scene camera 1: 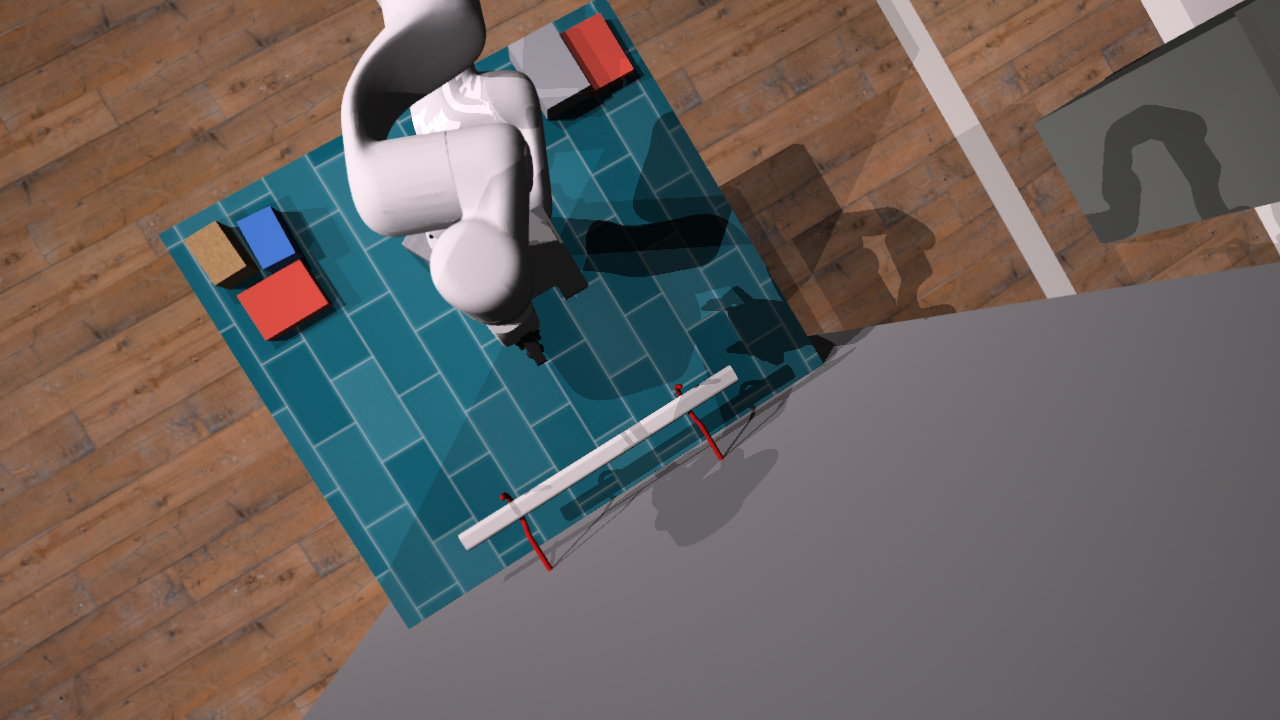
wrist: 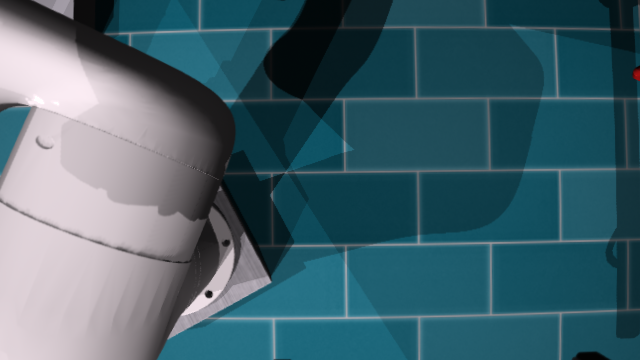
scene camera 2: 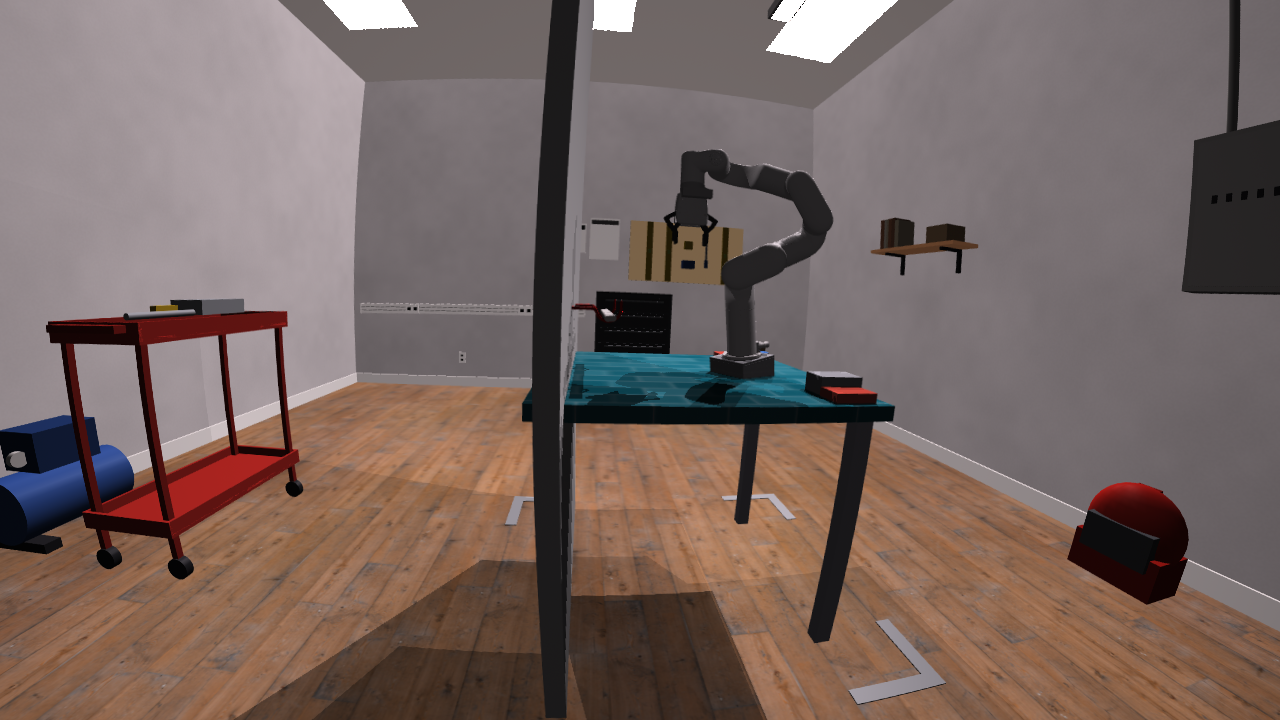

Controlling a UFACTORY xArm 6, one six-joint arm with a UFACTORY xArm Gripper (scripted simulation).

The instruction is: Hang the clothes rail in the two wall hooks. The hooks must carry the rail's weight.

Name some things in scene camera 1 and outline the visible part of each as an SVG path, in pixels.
My gripper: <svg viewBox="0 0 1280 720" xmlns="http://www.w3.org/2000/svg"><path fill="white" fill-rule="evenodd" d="M485 324L503 346L509 347L515 344L520 350L526 349L527 356L534 359L538 366L547 361L543 354L544 347L538 342L542 339L538 329L540 321L532 302L530 302L523 314L511 322L501 325Z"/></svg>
A white clothes rail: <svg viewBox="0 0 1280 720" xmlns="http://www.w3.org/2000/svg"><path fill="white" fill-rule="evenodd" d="M732 367L728 365L465 530L458 535L460 541L467 551L472 550L739 380Z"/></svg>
A brown block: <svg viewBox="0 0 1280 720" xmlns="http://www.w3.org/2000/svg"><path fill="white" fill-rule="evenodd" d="M214 221L183 241L213 284L231 289L260 270L232 229Z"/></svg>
A blue block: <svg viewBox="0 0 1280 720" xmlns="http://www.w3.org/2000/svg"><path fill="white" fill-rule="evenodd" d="M268 206L238 221L237 224L262 269L274 273L298 259L304 258L304 255L281 213Z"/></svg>
